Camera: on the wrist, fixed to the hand. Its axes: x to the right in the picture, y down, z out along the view.
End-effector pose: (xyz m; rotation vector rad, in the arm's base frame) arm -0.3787 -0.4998 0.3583 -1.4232 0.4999 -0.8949
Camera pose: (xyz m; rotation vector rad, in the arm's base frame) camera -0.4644 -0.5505 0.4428 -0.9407 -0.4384 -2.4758
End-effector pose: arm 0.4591 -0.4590 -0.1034 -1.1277 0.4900 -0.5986
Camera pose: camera 0.3891 -0.5519 -0.0441 -0.7265 -0.0714 -2.2604
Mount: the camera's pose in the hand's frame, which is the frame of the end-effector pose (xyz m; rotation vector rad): 0.0059 -0.0971 -0.0871 0.4100 0.6188 -1.4835
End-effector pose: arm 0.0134 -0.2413 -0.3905 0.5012 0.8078 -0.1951
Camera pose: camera -0.0727 -0.2818 -0.4799 0.2386 1.6493 -1.6593
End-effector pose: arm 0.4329 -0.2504 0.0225 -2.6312 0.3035 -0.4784
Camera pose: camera 0.4181 -0.2007 0.1423 -1.7738 -1.4822 -1.5441
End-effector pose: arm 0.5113 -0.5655 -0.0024 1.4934 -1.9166 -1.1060
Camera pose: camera 0.6316 -0.6061 -0.0330 -3.0535 0.3789 0.4648
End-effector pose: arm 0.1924 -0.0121 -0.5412 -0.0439 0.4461 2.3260
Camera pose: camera 0.2466 0.0268 -0.6535 -0.6588 0.8036 0.7035
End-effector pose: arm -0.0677 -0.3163 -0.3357 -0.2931 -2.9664 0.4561
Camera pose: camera -0.0768 -0.3812 -0.2227 1.3773 -1.7020 0.5306
